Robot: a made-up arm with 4 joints.
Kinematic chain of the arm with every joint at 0, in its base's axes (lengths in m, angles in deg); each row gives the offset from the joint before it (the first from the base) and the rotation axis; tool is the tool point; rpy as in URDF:
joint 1: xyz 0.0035 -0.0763 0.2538 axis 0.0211 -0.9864 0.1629
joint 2: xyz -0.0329 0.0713 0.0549 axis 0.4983 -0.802 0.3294
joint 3: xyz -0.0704 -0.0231 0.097 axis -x
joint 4: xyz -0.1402 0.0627 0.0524 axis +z
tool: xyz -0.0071 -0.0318 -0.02 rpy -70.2 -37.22 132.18
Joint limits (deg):
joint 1: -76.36..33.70
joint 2: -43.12..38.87
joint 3: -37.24..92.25
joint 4: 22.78..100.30
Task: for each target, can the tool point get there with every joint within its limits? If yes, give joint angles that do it. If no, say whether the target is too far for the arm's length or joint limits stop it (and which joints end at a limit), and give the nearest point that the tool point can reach.
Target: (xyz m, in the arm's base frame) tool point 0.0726 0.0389 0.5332
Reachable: yes | joints -54.72 -8.93 -15.03 57.27
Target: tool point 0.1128 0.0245 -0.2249
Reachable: no: too far | nearest point -0.1600 -0.0496 0.1340 | short by 0.457 m
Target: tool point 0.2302 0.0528 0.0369
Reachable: no: joint limits stop it (at a limit: joint 1, joint 2, joint 4) | nearest point 0.2543 0.0963 0.3702 | short by 0.337 m
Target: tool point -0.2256 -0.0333 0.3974
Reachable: yes | joints -11.15 27.96 4.29 55.38
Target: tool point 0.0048 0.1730 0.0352
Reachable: no: joint limits stop it (at a limit: joint 1, joint 2, joint 3, joint 4) | nearest point -0.1600 -0.0496 0.1340 | short by 0.294 m
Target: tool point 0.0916 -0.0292 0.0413
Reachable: no: joint limits stop it (at a limit: joint 1, joint 2, joint 3, joint 4) | nearest point -0.1600 -0.0496 0.1340 | short by 0.269 m
